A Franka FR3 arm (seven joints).
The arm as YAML. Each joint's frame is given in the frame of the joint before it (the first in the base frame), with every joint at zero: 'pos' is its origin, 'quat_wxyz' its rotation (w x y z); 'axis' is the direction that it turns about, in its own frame. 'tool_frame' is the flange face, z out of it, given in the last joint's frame.
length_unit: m
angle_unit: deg
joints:
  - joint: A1
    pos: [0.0, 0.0, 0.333]
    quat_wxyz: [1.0, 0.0, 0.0, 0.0]
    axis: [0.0, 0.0, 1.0]
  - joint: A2
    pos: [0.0, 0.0, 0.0]
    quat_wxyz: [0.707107, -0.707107, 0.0, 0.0]
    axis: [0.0, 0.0, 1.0]
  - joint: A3
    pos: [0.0, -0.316, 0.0]
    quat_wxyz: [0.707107, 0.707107, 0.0, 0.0]
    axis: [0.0, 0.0, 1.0]
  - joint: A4
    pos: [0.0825, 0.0, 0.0]
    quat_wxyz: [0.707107, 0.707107, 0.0, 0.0]
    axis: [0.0, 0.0, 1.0]
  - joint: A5
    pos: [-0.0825, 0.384, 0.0]
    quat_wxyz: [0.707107, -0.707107, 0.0, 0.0]
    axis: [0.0, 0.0, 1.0]
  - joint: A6
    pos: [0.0, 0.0, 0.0]
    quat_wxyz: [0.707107, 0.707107, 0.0, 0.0]
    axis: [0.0, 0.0, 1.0]
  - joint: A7
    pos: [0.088, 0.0, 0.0]
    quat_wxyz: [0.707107, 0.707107, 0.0, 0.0]
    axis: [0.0, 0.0, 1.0]
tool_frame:
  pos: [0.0, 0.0, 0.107]
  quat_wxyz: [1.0, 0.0, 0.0, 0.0]
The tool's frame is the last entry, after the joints.
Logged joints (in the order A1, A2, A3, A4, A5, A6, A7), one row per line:
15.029 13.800 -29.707 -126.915 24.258 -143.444 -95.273
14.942 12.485 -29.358 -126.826 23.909 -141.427 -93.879
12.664 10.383 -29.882 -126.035 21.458 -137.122 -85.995
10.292 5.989 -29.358 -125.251 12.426 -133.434 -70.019
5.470 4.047 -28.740 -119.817 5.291 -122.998 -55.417
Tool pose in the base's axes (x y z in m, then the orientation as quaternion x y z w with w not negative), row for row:
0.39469 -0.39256 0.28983 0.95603 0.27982 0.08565 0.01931
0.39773 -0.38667 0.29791 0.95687 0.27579 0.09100 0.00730
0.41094 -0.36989 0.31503 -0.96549 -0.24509 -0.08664 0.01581
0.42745 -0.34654 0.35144 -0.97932 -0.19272 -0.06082 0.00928
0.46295 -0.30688 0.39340 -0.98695 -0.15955 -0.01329 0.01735
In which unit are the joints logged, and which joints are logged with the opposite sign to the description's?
The joints are logged in degrees. Opposite sign: A1, A6.
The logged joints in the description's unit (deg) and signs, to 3 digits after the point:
-15.029 13.800 -29.707 -126.915 24.258 143.444 -95.273
-14.942 12.485 -29.358 -126.826 23.909 141.427 -93.879
-12.664 10.383 -29.882 -126.035 21.458 137.122 -85.995
-10.292 5.989 -29.358 -125.251 12.426 133.434 -70.019
-5.470 4.047 -28.740 -119.817 5.291 122.998 -55.417

